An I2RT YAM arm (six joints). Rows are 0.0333 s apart.
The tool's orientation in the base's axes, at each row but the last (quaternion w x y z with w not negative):
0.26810 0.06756 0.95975 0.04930
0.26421 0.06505 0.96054 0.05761
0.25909 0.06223 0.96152 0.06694
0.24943 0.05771 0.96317 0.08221
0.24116 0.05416 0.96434 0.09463
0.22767 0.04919 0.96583 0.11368
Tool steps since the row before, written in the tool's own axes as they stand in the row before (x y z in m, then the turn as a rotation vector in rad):
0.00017 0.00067 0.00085 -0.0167 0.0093 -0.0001
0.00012 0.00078 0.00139 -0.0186 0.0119 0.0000
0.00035 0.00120 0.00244 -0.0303 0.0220 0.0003
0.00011 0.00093 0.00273 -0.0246 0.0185 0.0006
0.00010 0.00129 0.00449 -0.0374 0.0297 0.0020
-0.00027 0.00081 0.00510 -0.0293 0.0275 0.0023
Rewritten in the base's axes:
0.00037 0.00074 -0.00072 0.0151 0.0066 0.0098
0.00069 0.00089 -0.00113 0.0170 0.0088 0.0110
0.00104 0.00147 -0.00207 0.0280 0.0170 0.0181
0.00131 0.00128 -0.00223 0.0230 0.0145 0.0145
0.00212 0.00198 -0.00366 0.0355 0.0237 0.0215
0.00258 0.00175 -0.00413 0.0283 0.0228 0.0172

